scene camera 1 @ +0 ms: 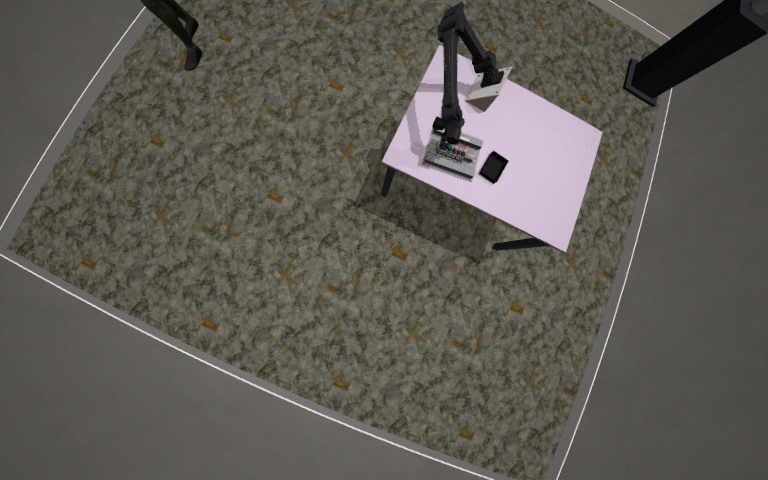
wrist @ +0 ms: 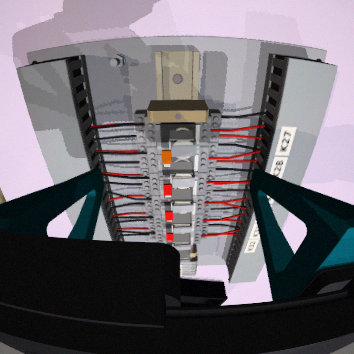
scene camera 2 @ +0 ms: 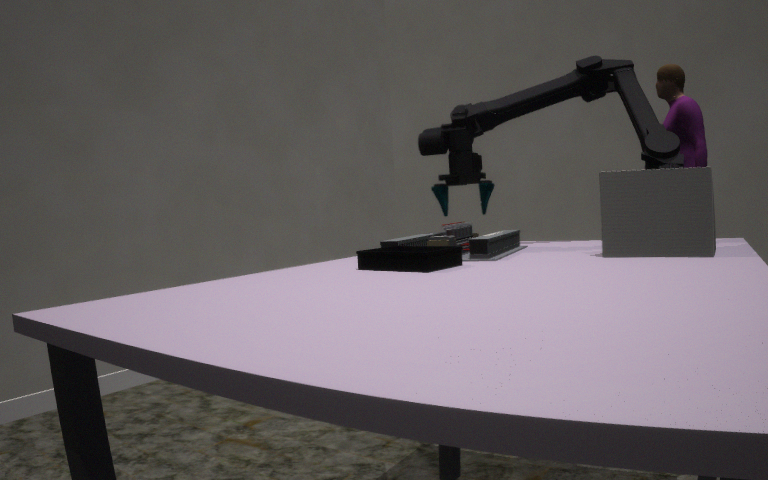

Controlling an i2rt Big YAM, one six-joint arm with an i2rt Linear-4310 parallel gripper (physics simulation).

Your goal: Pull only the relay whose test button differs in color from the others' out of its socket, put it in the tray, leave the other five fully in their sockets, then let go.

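Seen in the pictures: gripper, fingertip midpoint: [scene camera 1: 444, 141] [wrist: 176, 176] [scene camera 2: 464, 215]; arm's base, origin of the base link: [scene camera 1: 492, 80] [scene camera 2: 669, 202].
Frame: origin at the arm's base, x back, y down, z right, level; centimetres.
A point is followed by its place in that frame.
The relay with an orange test button [wrist: 166, 157] @[z 11.9, x -50.7, y 3.0 cm] stands in the upper part of the socket row in the wrist view. Below it are relays with red test buttons [wrist: 168, 190] @[z 9.1, x -50.3, y 3.0 cm] [wrist: 169, 216] @[z 6.4, x -50.0, y 3.0 cm] [wrist: 170, 237] @[z 3.6, x -49.7, y 3.0 cm]. The button of the topmost relay, by the tan end bracket [wrist: 178, 106] @[z 14.3, x -50.1, y 6.8 cm], cannot be made out, and the far end of the row is hard to see. The relays appear seated. My gripper [scene camera 2: 464, 215] @[z 11.6, x -50.0, y 1.5 cm] [wrist: 176, 176] @[z 11.6, x -50.0, y 1.5 cm] is open and empty, above the row, its fingers on either side. The black tray [scene camera 1: 500, 170] @[z -27.8, x -45.4, y 9.6 cm] [scene camera 2: 409, 260] @[z -28.6, x -43.0, y 8.0 cm] [wrist: 212, 291] @[z -17.8, x -40.2, y 7.7 cm] stands beside the panel and looks empty.
Raised wire ducts [wrist: 45, 95] @[z 15.0, x -60.1, y 5.7 cm] [wrist: 306, 100] @[z 16.6, x -40.6, y 5.7 cm] flank the row, with red and black wires running to the sockets. The right duct carries labels such as K27 [wrist: 286, 141] @[z 13.0, x -41.0, y 5.7 cm]. The arm's grey pedestal [scene camera 2: 656, 212] @[z -5.8, x -2.4, y 1.6 cm] stands on the table. A person [scene camera 2: 686, 127] is behind it.
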